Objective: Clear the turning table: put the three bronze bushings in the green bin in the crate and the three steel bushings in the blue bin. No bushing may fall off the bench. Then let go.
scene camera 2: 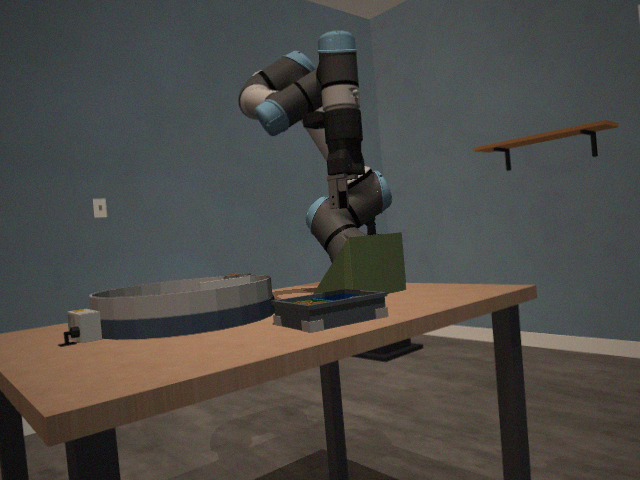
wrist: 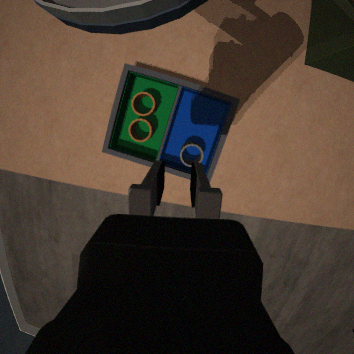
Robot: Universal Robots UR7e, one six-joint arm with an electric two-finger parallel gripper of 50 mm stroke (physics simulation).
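Note:
The gripper (scene camera 2: 339, 208) is visible, in the wrist view as well (wrist: 177, 174). Crate (scene camera 2: 338, 309), visible also in the wrist view (wrist: 186, 111). Turning table (scene camera 2: 182, 307).

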